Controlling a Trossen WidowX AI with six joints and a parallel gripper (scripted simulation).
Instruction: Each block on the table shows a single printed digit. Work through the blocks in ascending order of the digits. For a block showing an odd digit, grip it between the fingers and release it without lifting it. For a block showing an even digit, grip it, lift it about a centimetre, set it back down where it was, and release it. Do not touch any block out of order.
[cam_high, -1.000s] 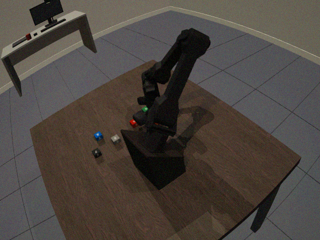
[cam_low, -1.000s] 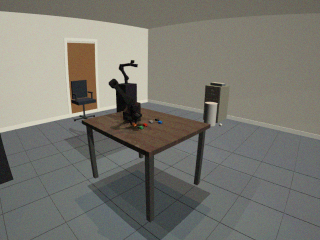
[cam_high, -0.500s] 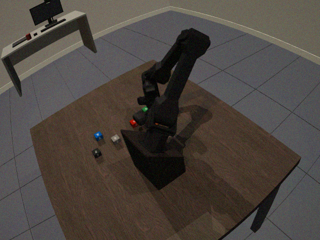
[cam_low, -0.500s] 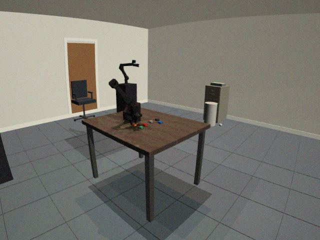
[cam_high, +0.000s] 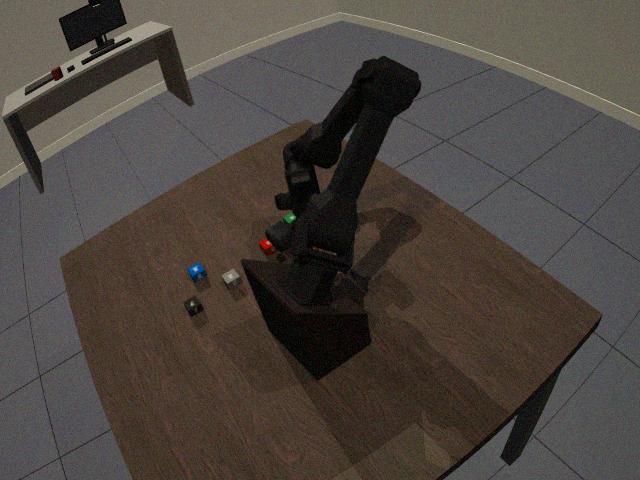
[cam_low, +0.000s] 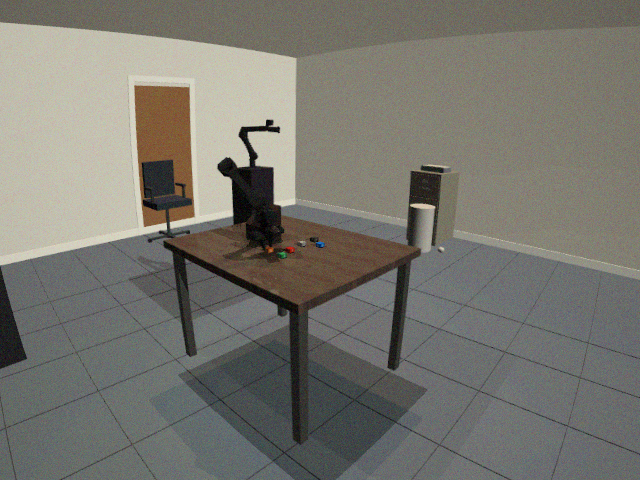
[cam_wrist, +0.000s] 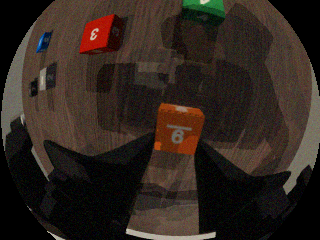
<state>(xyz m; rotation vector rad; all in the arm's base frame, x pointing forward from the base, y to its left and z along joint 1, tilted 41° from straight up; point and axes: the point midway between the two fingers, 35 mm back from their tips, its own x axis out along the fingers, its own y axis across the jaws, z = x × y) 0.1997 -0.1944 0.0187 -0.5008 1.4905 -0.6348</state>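
My gripper tip is 10 mm short of the orange block. From my gripper tip the other things lie so: green block (120 mm ahead, 20 mm to the right); red block (90 mm ahead, 70 mm to the left); grey block (70 mm ahead, 180 mm to the left).
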